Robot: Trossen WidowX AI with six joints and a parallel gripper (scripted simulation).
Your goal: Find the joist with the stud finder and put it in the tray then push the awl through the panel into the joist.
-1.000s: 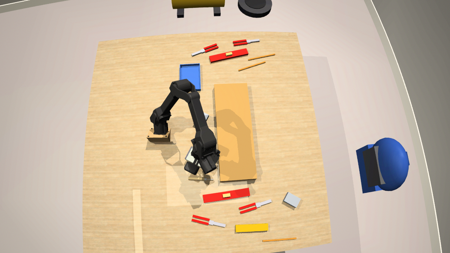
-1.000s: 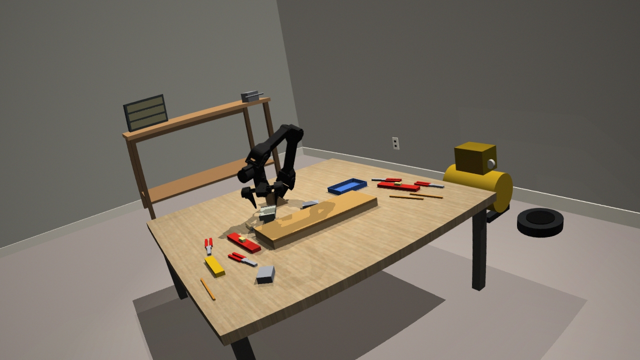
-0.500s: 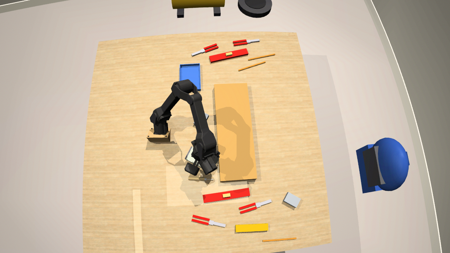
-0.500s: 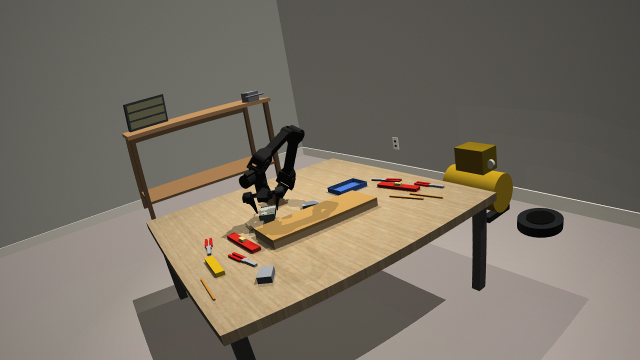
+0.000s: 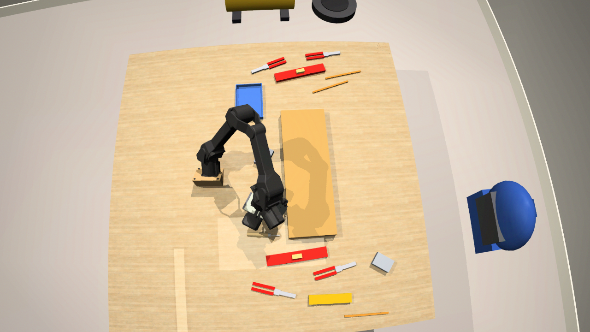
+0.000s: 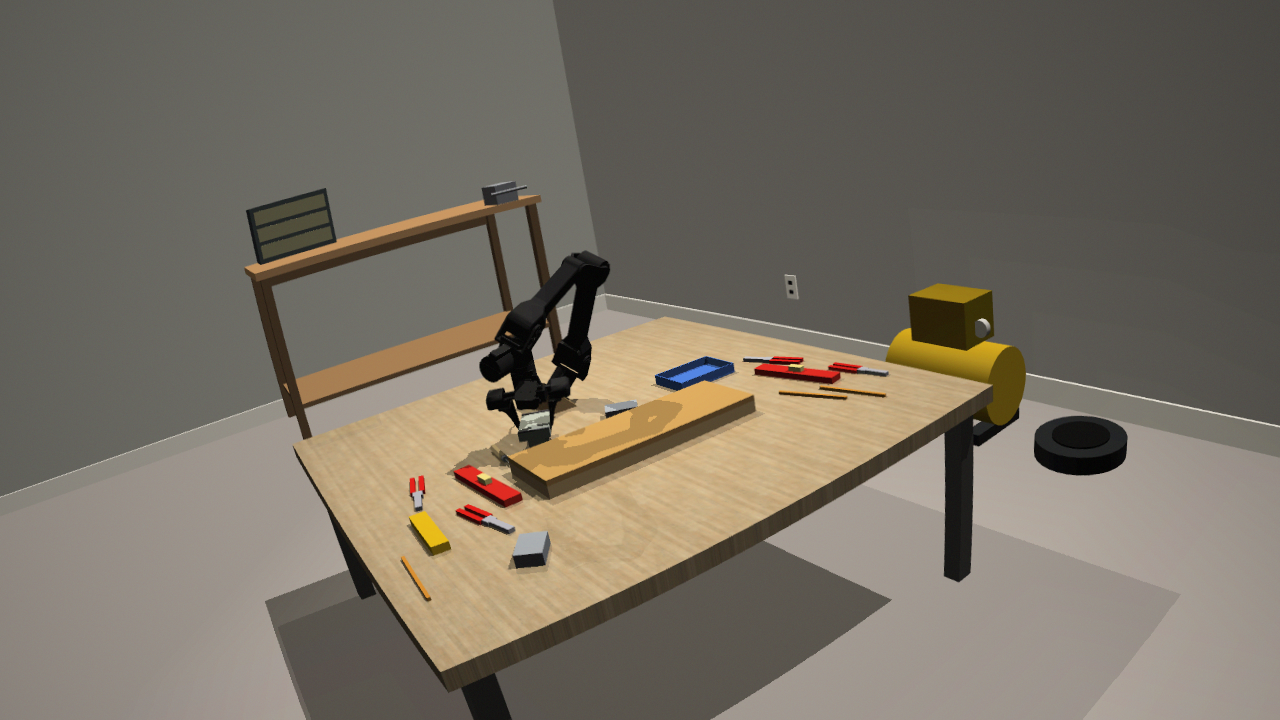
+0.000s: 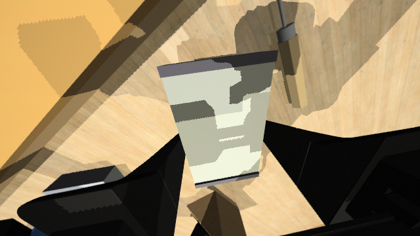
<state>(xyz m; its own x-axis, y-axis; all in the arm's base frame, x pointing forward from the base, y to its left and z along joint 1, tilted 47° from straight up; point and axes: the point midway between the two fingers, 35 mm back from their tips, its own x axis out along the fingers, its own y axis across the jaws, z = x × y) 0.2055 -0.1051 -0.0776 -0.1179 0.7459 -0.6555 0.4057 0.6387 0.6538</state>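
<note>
The awl lies 10 cm to the right of my gripper tip, 3 cm below it and 3 cm ahead of it. Round my gripper tip: yellow block (34 cm to the right, 27 cm ahead, 3 cm below); then stud finder (3 cm below, 1 cm to the left, 1 cm behind); then blue tray (46 cm to the left, 8 cm behind, 3 cm below).
</note>
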